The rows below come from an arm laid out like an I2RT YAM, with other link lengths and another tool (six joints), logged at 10 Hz.
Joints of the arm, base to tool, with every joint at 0 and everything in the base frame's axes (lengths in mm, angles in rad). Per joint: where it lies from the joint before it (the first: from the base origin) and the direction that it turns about. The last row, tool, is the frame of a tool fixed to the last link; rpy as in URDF.
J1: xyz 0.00 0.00 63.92 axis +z
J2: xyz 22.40 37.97 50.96 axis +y
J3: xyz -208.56 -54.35 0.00 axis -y
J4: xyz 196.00 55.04 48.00 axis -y
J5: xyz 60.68 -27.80 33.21 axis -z
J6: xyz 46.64 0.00 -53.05 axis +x
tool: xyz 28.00 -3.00 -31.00 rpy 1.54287 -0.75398 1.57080
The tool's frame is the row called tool.
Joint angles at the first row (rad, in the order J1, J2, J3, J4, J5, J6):
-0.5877 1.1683 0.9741 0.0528 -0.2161 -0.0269
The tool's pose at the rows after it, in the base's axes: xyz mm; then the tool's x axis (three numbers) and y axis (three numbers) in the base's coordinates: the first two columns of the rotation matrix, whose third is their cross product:
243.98, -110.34, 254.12, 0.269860, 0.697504, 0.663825, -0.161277, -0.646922, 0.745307
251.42, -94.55, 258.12, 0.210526, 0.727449, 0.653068, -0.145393, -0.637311, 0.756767
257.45, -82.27, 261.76, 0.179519, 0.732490, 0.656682, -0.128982, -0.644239, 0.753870
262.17, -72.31, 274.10, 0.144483, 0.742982, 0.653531, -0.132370, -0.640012, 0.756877
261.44, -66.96, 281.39, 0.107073, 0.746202, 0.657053, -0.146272, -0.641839, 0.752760
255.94, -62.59, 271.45, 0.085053, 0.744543, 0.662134, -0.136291, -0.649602, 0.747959
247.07, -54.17, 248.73, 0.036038, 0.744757, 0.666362, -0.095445, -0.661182, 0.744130
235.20, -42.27, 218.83, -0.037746, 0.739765, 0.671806, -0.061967, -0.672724, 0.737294
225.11, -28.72, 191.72, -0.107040, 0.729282, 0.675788, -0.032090, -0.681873, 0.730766
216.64, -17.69, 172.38, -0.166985, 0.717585, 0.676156, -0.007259, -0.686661, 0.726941
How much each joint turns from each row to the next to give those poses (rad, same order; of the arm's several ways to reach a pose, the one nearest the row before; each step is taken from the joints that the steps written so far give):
0.0794 -0.0268 -0.0157 0.0454 0.0038 -0.0160
0.0698 -0.0068 -0.0064 0.0340 0.0130 -0.0084
0.0557 0.0069 0.0171 -0.0027 0.0202 0.0069
0.0465 0.0045 0.0458 -0.0137 0.0217 0.0003
0.0157 -0.0175 0.0031 0.0145 -0.0038 0.0103
0.0023 -0.0397 -0.0748 0.0412 -0.0209 0.0084
0.0015 -0.0614 -0.1438 0.0839 -0.0626 0.0077
0.0091 -0.0766 -0.1984 0.1477 -0.0675 0.0179
0.0283 -0.0512 -0.1736 0.1502 -0.0420 0.0187
0.0252 -0.0290 -0.1270 0.1247 -0.0347 0.0152

